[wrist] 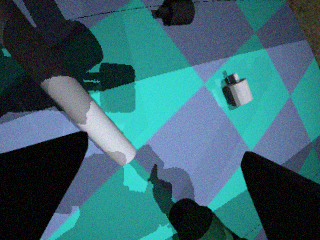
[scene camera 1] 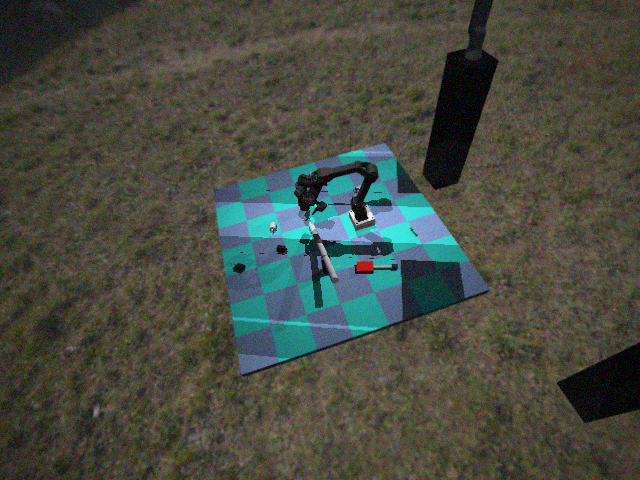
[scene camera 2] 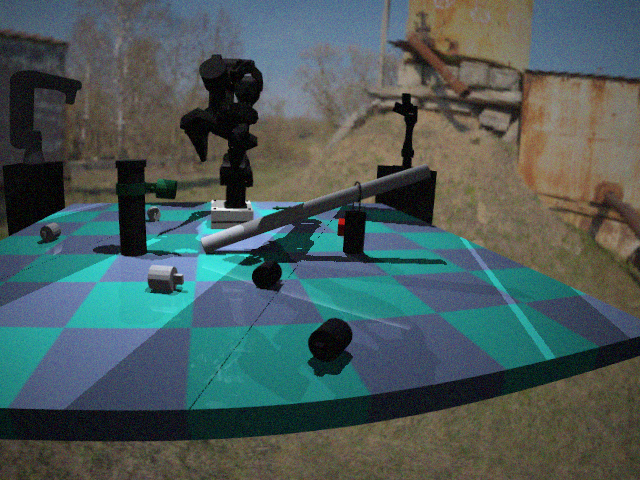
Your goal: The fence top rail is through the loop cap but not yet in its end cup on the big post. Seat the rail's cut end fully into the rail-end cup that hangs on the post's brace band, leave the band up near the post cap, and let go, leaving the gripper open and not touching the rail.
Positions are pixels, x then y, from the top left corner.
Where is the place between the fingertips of my gripper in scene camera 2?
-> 219, 167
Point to a big black post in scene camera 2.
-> At 132, 225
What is my gripper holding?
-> Nothing.
